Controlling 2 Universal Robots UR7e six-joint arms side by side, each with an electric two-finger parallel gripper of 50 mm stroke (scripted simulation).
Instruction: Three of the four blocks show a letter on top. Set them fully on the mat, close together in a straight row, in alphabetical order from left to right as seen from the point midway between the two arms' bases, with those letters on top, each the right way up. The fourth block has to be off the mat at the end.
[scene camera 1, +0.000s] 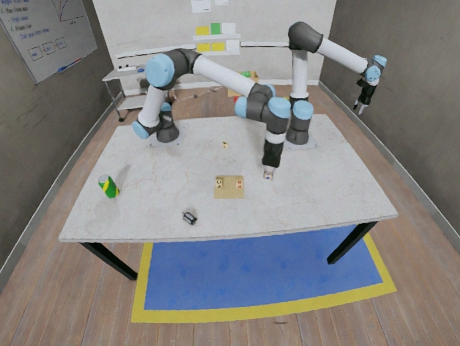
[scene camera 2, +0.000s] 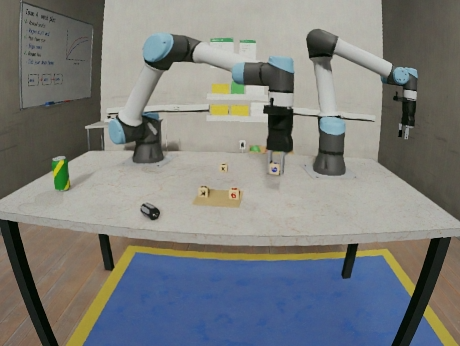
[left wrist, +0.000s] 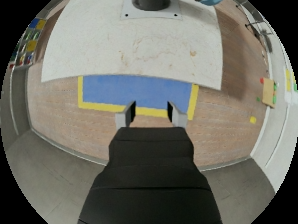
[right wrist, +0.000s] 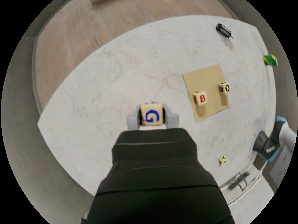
In view: my left gripper (left wrist: 151, 107), my right gripper (scene camera 2: 275, 173) and a tan mat (right wrist: 207, 79).
My right gripper is seen too in the right wrist view (right wrist: 151, 110). The left wrist view does not show the tan mat: it is out of frame.
